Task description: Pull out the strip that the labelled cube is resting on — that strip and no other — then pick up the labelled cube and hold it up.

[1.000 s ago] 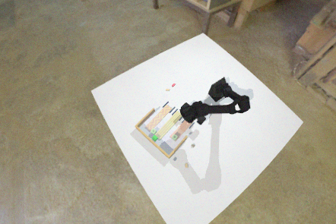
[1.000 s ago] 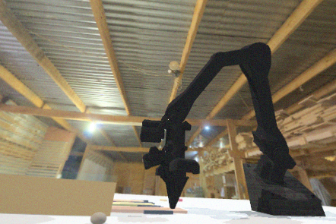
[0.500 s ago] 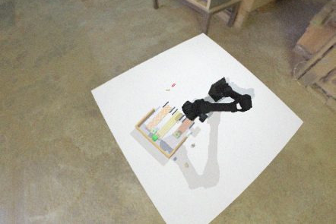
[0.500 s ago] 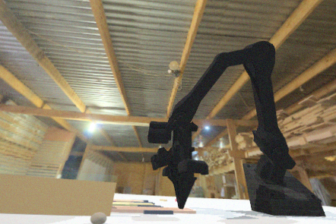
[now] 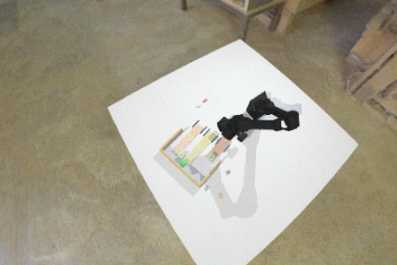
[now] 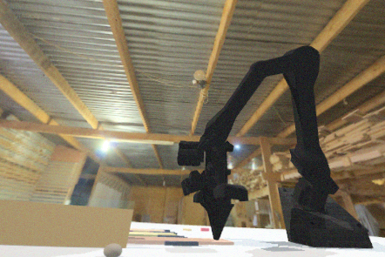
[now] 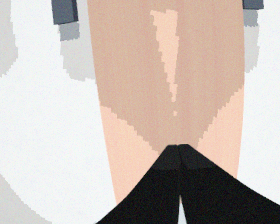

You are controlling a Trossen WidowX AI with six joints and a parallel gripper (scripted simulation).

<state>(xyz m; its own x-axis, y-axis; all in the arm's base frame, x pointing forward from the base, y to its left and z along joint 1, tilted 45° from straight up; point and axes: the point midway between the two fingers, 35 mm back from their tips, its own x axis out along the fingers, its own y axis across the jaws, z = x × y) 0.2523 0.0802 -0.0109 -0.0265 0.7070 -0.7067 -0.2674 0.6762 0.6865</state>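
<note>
Now: the dark pebble 190 mm to the left of my gripper tip and 150 mm ahead of it. From my gripper tip the other things lie so: red piece: 310 mm to the right.
</note>
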